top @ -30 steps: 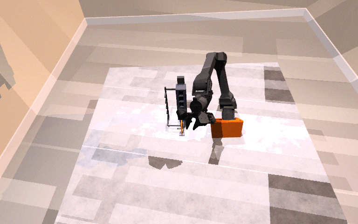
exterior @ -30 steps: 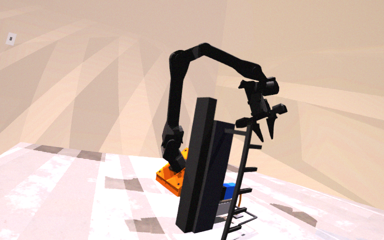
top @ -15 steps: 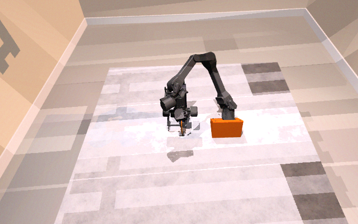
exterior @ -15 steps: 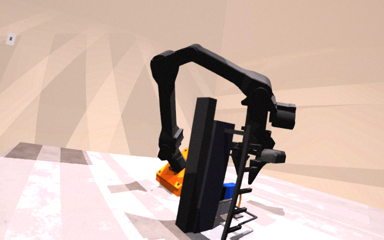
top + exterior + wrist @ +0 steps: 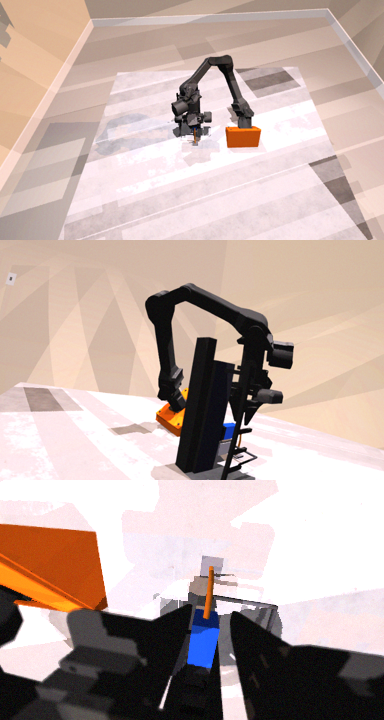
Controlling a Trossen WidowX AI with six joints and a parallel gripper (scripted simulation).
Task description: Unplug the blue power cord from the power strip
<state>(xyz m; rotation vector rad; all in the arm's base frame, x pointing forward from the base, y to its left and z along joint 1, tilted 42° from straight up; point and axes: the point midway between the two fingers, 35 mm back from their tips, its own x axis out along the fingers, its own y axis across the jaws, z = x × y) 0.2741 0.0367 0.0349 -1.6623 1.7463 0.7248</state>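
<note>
The blue plug lies 6 cm to the right of my gripper tip and 1 cm below it. Also, from my gripper tip: tall black slab 15 cm to the right, 4 cm above, 1 cm behind; then thin black ladder-like frame 12 cm to the right, 8 cm ahead, 2 cm above.
</note>
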